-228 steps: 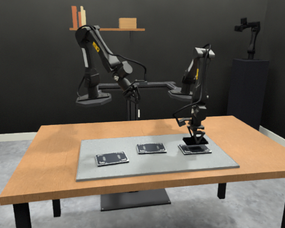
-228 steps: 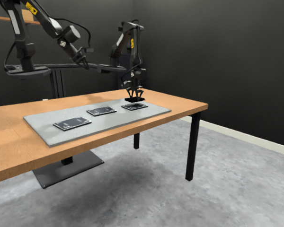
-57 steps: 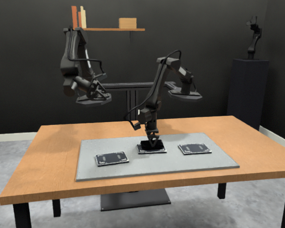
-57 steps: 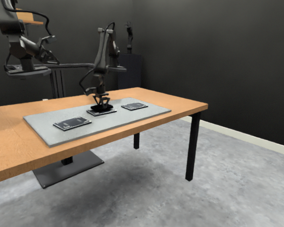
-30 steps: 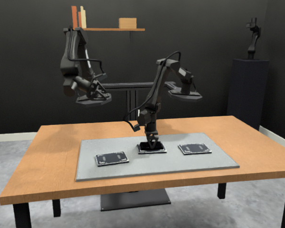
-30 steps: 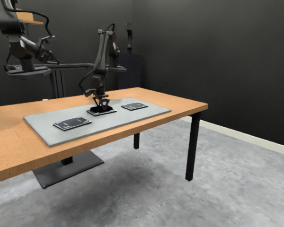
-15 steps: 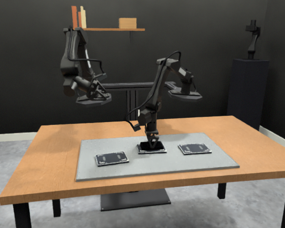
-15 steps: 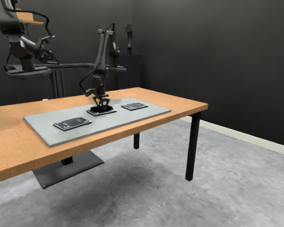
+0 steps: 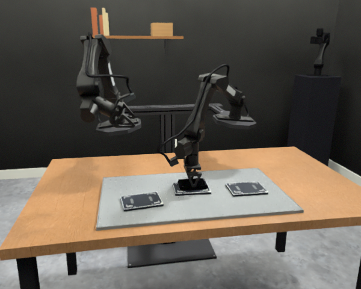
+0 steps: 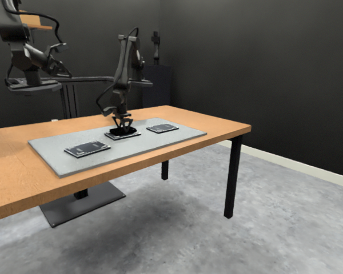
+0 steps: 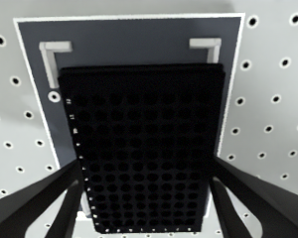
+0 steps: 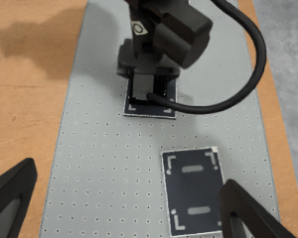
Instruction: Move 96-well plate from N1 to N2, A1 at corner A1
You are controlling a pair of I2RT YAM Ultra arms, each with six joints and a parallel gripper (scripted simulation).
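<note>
Now: left hand 30 mm above the plate nest, 10 mm to the left of it and 10 mm short of it. Round my left hand: black 96-well plate 10 mm below.
The black 96-well plate lies 31 cm below my right hand and 26 cm to the left of it. The rest, counted from my right hand: plate nest 33 cm below, 26 cm to the left, 1 cm ahead.
</note>
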